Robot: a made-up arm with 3 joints.
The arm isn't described. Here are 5 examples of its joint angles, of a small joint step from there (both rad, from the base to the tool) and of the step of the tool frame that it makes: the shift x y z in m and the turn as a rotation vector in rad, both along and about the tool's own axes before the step.
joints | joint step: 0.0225 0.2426 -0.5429 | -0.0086 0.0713 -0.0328
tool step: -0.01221 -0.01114 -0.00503 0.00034 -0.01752 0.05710
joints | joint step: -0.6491 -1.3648 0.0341 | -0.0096 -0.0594 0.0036
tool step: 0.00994 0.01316 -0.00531 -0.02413 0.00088 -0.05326
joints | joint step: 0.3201 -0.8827 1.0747 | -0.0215 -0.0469 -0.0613
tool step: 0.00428 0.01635 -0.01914 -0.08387 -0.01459 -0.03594
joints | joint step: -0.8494 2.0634 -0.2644 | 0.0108 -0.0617 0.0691
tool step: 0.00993 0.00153 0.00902 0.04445 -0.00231 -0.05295
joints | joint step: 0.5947 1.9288 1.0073 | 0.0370 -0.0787 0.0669
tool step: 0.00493 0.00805 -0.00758 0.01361 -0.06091 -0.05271
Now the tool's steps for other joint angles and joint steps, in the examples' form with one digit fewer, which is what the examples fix.
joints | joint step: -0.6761 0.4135 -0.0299 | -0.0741 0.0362 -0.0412
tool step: -0.0077 -0.0152 -0.0017 0.0396 -0.0118 -0.0002
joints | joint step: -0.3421 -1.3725 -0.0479 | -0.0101 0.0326 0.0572
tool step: -0.0046 -0.0177 0.0106 0.0709 -0.0026 0.0303
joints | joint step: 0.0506 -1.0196 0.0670 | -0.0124 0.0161 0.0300
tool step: -0.0003 -0.0098 0.0067 0.0413 0.0051 0.0107
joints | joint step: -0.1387 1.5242 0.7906 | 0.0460 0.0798 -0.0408
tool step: 0.0233 -0.0014 0.0150 0.0037 0.0921 0.0050
